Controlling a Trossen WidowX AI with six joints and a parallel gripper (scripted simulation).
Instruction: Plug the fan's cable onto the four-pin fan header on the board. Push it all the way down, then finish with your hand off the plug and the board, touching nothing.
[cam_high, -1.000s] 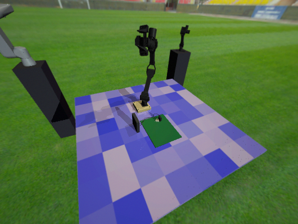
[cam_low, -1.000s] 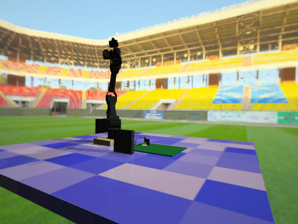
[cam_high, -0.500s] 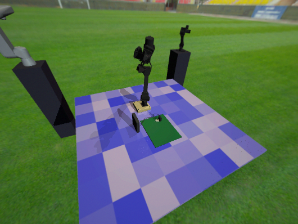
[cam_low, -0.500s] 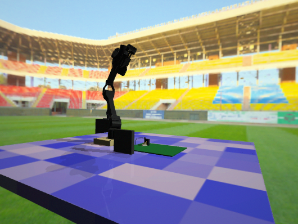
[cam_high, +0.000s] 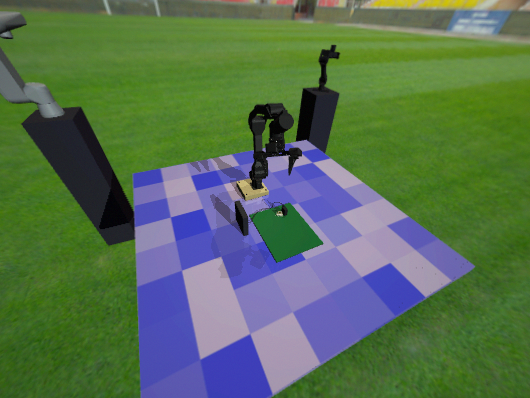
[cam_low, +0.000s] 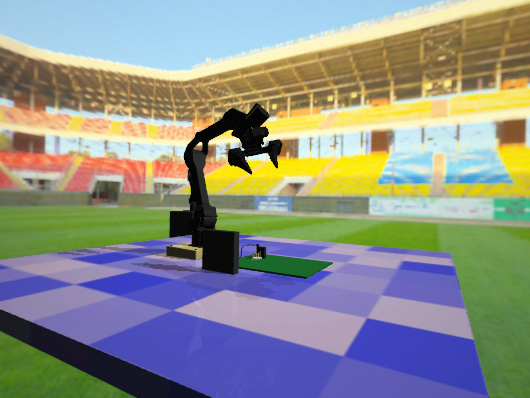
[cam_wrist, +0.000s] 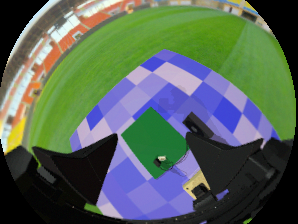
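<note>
Right now my gripper tip is 28 cm above the black plug, 9 cm to the right of it and 7 cm past it. From my gripper tip the other things lie so: black fan: 25 cm below, 13 cm to the right, 6 cm behind; green board: 32 cm below, 5 cm to the left, 3 cm ahead; pale header: 31 cm below, 7 cm behind, 6 cm to the left.
</note>
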